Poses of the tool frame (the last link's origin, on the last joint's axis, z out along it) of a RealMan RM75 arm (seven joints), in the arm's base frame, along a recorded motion.
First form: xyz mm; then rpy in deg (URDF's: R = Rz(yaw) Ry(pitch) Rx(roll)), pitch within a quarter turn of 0, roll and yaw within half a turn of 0.
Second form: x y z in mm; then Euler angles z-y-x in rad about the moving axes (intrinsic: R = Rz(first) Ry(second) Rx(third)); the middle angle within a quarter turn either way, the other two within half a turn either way. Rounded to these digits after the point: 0 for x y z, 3 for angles.
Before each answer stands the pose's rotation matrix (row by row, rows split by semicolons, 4 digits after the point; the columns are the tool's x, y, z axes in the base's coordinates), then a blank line. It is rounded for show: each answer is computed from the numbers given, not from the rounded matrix.
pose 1, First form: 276 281 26 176.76 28.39 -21.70
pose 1, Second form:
0.8174 -0.3442 -0.4620; -0.3253 -0.9376 0.1230; -0.4755 0.0497 -0.8783

276 281 26 -0.379 0.495 3.085
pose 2, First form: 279 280 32 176.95 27.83 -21.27
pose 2, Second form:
0.8241 -0.3391 -0.4537; -0.3208 -0.9396 0.1195; -0.4668 0.0471 -0.8831

279 280 32 -0.371 0.486 3.088
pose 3, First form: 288 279 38 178.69 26.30 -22.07
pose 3, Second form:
0.8308 -0.3663 -0.4191; -0.3368 -0.9303 0.1452; -0.4431 0.0205 -0.8963

288 279 38 -0.385 0.459 3.119
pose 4, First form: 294 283 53 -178.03 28.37 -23.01
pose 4, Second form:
0.8099 -0.4057 -0.4237; -0.3439 -0.9135 0.2173; -0.4752 -0.0302 -0.8794

294 283 53 -0.402 0.495 -3.107
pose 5, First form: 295 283 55 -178.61 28.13 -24.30
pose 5, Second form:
0.8037 -0.4218 -0.4196; -0.3629 -0.9064 0.2161; -0.4715 -0.0214 -0.8816

295 283 55 -0.424 0.491 -3.117
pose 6, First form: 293 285 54 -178.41 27.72 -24.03
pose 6, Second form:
0.8085 -0.4188 -0.4134; -0.3605 -0.9077 0.2147; -0.4652 -0.0246 -0.8849

293 285 54 -0.419 0.484 -3.114
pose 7, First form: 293 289 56 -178.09 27.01 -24.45
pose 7, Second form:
0.8110 -0.4274 -0.3994; -0.3688 -0.9036 0.2182; -0.4541 -0.0297 -0.8904

293 289 56 -0.427 0.471 -3.108
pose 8, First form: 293 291 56 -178.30 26.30 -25.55
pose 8, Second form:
0.8088 -0.4430 -0.3868; -0.3867 -0.8961 0.2178; -0.4431 -0.0266 -0.8961

293 291 56 -0.446 0.459 -3.112
